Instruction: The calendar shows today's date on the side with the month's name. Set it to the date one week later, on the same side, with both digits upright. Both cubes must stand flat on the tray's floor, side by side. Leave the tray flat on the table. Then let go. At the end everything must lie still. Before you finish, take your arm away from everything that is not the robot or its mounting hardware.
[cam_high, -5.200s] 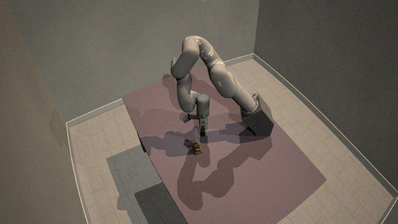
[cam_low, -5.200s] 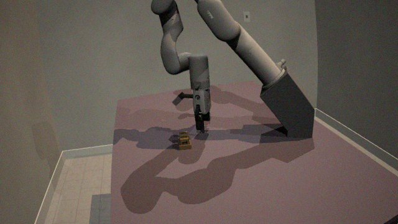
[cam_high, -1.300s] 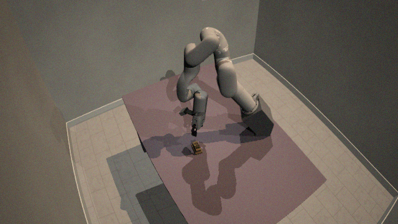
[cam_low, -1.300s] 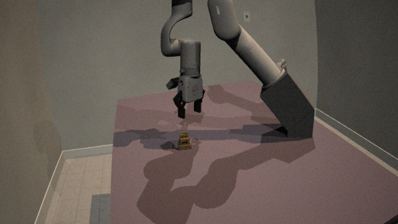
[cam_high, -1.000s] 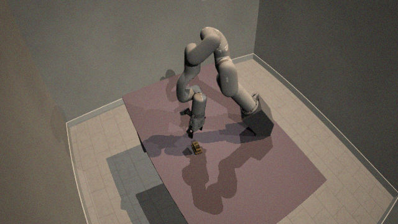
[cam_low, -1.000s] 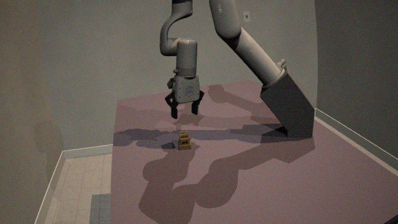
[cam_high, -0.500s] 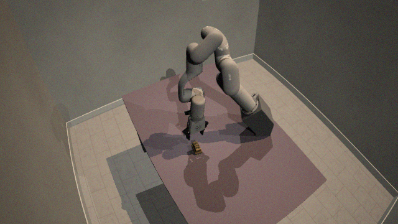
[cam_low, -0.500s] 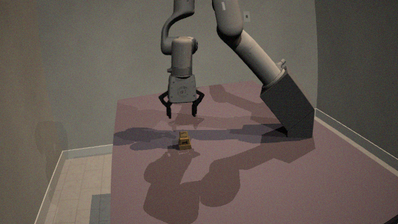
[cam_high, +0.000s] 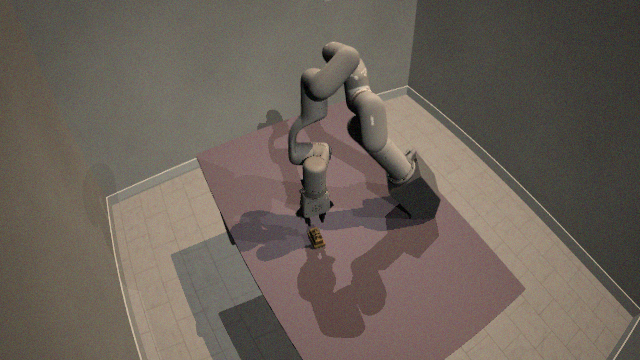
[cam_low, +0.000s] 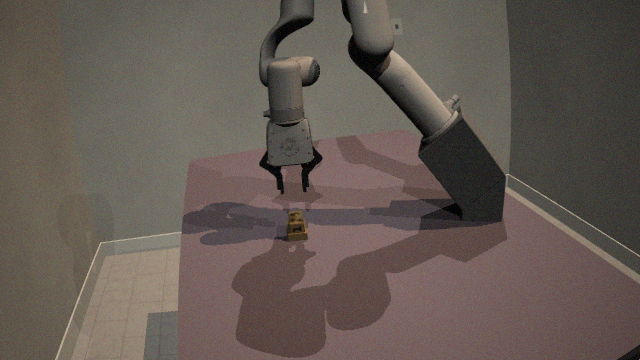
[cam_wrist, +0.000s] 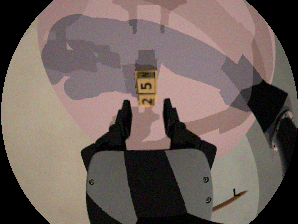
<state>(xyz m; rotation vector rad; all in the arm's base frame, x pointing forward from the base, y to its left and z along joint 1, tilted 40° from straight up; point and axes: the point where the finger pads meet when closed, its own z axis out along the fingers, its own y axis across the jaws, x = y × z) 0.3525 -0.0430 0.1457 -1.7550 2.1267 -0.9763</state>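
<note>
My hand is 9 cm above the yellow digit cube. The rest, counted from my hand: tray (11 cm below, 2 cm to the left, 1 cm ahead).
</note>
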